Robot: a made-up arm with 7 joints. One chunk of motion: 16 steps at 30 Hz.
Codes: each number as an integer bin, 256 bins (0 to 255) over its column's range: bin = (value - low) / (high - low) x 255, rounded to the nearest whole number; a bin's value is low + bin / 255 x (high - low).
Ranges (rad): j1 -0.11..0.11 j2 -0.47..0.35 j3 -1..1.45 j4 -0.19..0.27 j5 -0.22..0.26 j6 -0.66..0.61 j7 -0.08..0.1
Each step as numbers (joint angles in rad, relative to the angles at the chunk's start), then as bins.
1 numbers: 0.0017 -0.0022 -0.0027 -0.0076 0.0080 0.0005 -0.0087
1 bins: 129 145 104 101 121 133 101
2 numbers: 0.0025 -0.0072 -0.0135 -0.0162 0.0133 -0.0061 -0.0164
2 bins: 130 144 103 96 124 131 90
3 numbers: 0.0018 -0.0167 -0.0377 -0.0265 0.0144 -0.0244 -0.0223
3 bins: 130 141 100 91 125 128 82
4 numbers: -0.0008 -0.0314 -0.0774 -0.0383 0.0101 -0.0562 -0.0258
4 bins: 127 136 96 84 122 121 77
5 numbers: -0.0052 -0.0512 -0.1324 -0.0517 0.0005 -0.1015 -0.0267
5 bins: 121 130 90 77 117 112 76
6 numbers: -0.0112 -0.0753 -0.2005 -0.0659 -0.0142 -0.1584 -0.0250
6 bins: 115 123 83 69 109 101 78
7 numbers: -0.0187 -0.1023 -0.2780 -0.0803 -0.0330 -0.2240 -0.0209
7 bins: 106 114 75 61 99 88 84
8 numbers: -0.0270 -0.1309 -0.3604 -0.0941 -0.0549 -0.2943 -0.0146
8 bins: 96 105 67 53 88 73 93
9 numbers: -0.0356 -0.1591 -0.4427 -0.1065 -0.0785 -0.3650 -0.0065
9 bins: 86 97 58 46 75 59 104
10 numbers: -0.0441 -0.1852 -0.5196 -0.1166 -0.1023 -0.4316 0.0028
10 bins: 76 89 50 41 63 46 117
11 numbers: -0.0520 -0.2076 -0.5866 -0.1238 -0.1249 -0.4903 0.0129
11 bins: 67 82 43 37 51 34 132
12 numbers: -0.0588 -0.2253 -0.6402 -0.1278 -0.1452 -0.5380 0.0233
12 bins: 59 76 37 34 40 24 146
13 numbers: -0.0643 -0.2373 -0.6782 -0.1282 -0.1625 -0.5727 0.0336
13 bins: 53 72 33 34 31 18 161
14 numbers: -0.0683 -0.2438 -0.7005 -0.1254 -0.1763 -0.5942 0.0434
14 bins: 48 70 31 36 23 13 175
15 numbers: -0.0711 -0.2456 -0.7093 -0.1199 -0.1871 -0.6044 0.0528
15 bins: 45 70 30 39 17 11 188
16 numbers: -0.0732 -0.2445 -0.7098 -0.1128 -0.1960 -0.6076 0.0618
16 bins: 43 70 30 43 13 11 201
